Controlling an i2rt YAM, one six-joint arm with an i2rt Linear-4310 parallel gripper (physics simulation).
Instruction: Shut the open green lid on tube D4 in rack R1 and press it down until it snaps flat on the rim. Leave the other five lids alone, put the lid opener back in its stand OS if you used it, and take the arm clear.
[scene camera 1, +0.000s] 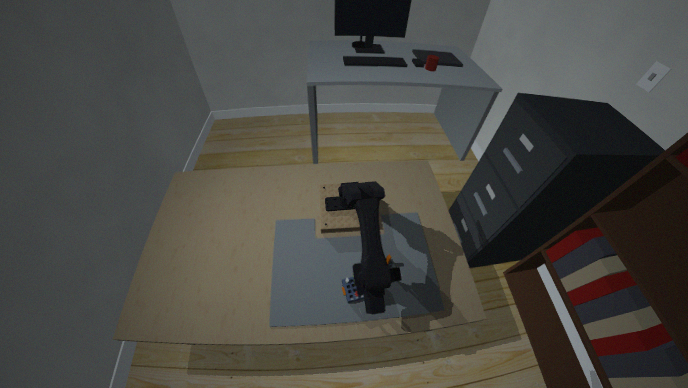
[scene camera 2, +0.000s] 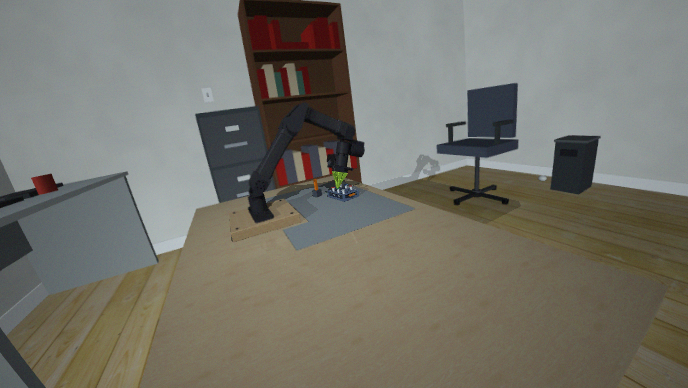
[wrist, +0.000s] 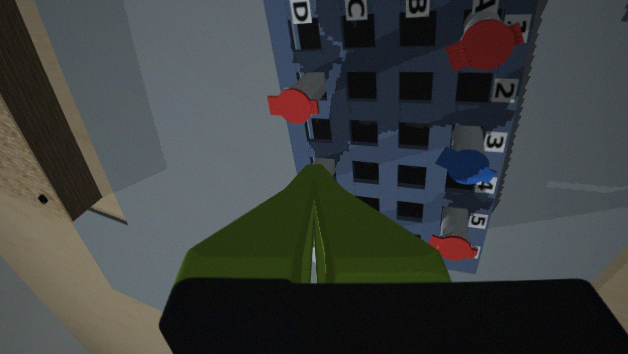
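Note:
My gripper (wrist: 314, 178) is visible, as is a grey mat (wrist: 176, 107).

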